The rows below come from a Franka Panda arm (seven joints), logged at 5 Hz.
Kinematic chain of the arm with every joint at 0, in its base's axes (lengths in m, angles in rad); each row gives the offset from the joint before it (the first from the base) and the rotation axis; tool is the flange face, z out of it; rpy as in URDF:
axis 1: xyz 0 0 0.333 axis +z
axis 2: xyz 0 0 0 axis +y
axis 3: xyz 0 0 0.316 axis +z
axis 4: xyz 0.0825 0 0 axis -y
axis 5: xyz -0.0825 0 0.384 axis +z
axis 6: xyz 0 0 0 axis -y
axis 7: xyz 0.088 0 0 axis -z
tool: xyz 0 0 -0.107 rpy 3.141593 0 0
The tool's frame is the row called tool.
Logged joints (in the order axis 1, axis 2, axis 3, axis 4, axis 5, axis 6, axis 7), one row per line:
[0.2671 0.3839 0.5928 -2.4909 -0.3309 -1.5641 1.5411]
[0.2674 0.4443 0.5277 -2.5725 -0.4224 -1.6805 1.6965]
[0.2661 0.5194 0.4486 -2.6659 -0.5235 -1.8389 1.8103]
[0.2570 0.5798 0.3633 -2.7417 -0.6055 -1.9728 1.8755]
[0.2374 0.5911 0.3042 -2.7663 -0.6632 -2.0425 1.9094]
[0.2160 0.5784 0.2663 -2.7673 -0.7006 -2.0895 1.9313]
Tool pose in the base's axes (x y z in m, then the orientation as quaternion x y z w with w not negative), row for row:
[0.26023 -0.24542 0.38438 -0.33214 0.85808 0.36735 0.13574]
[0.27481 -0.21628 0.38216 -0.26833 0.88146 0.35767 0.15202]
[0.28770 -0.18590 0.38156 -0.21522 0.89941 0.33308 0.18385]
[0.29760 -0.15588 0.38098 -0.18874 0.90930 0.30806 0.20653]
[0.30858 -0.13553 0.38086 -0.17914 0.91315 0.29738 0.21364]
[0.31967 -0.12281 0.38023 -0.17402 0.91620 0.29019 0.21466]
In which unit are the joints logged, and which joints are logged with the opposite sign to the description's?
The joints are logged in radians. Opposite sign: axis 1, axis 2, axis 3, axis 5, axis 6.
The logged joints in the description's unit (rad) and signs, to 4 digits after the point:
[-0.2671 -0.3839 -0.5928 -2.4909 0.3309 1.5641 1.5411]
[-0.2674 -0.4443 -0.5277 -2.5725 0.4224 1.6805 1.6965]
[-0.2661 -0.5194 -0.4486 -2.6659 0.5235 1.8389 1.8103]
[-0.2570 -0.5798 -0.3633 -2.7417 0.6055 1.9728 1.8755]
[-0.2374 -0.5911 -0.3042 -2.7663 0.6632 2.0425 1.9094]
[-0.2160 -0.5784 -0.2663 -2.7673 0.7006 2.0895 1.9313]

